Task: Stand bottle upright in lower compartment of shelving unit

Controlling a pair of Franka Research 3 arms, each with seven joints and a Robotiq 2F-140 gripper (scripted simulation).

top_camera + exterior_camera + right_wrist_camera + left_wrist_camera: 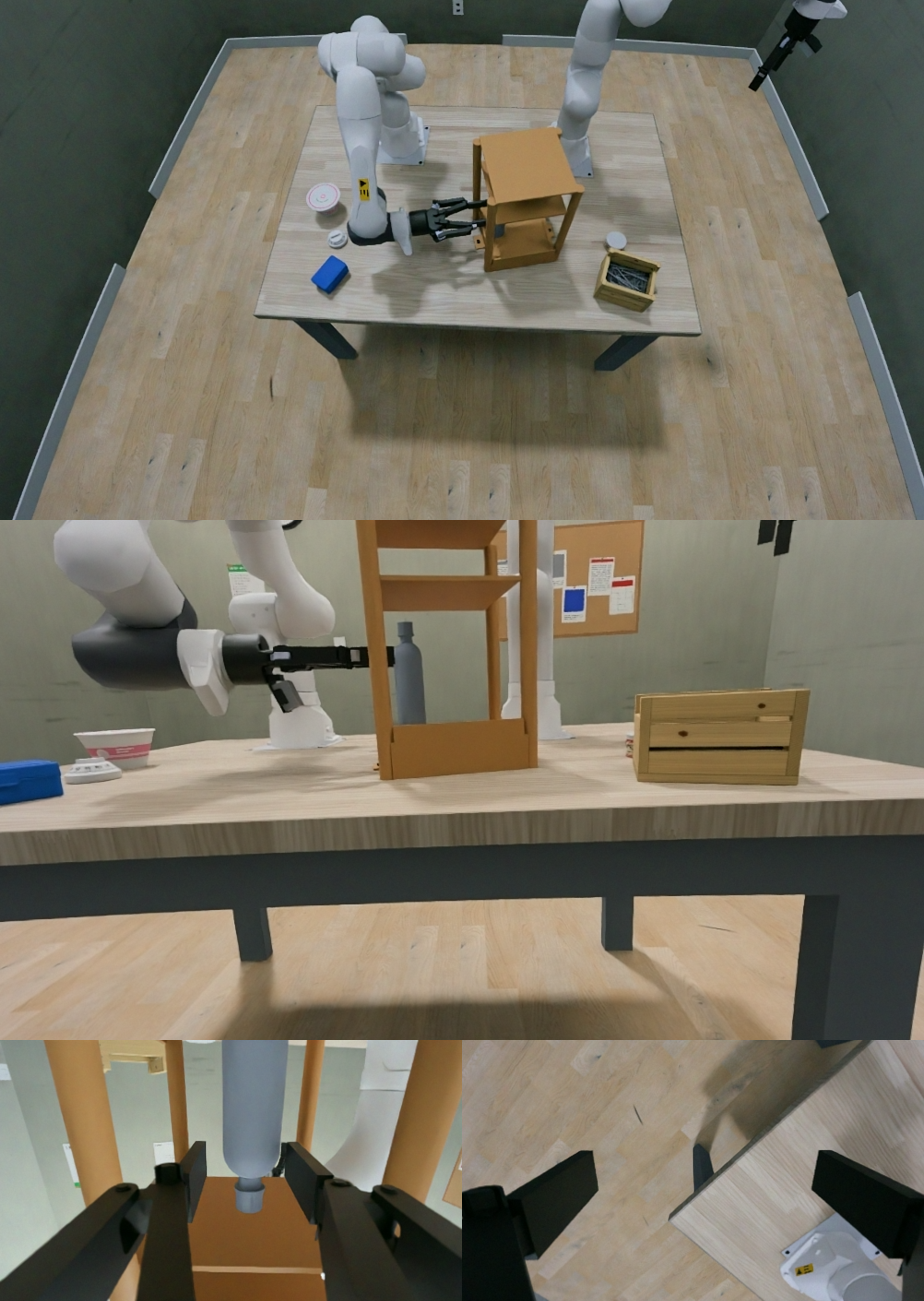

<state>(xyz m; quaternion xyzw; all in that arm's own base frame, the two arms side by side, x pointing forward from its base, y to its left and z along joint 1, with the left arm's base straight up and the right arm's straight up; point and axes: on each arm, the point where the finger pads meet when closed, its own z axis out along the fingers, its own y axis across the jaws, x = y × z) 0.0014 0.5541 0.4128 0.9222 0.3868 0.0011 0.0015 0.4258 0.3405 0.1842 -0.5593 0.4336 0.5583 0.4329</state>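
Observation:
Now: right hand 5 cm to the right of the blue-grey bottle, 2 cm past it and 1 cm above it. Also, from my right hand: blue box: 48 cm to the right, 18 cm ahead, 16 cm below; orange-brown shelving unit: 11 cm to the left, 3 cm behind, 1 cm above.

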